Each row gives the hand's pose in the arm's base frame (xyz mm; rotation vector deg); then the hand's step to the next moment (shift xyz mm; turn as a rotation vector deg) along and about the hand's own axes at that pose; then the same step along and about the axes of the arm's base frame.
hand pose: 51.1 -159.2 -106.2 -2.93 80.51 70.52
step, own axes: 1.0 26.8 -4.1 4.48 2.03 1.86
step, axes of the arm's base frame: -20.7 9.6 14.6 -1.35 4.83 -1.58
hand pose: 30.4 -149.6 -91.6 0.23 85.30 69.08
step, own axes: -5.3 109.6 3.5 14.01 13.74 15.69
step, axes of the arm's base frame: -60.3 50.6 76.5 -1.34 25.02 1.81
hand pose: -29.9 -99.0 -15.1 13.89 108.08 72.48
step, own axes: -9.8 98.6 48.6 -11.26 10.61 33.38
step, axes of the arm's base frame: 14.3 74.1 80.5 28.34 21.26 9.91
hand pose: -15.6 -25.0 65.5 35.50 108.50 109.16
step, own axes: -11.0 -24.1 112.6 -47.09 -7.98 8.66
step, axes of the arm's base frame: 70.9 87.8 -25.3 43.58 -18.89 -9.98
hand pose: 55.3 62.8 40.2 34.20 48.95 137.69
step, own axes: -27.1 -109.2 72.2 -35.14 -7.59 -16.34
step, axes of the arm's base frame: 95.6 88.9 -28.7 20.44 -23.15 -24.61
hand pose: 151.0 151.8 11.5 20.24 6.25 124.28
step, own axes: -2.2 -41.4 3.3 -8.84 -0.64 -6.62
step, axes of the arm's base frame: 34.6 22.3 -5.9 3.42 -6.44 -8.32
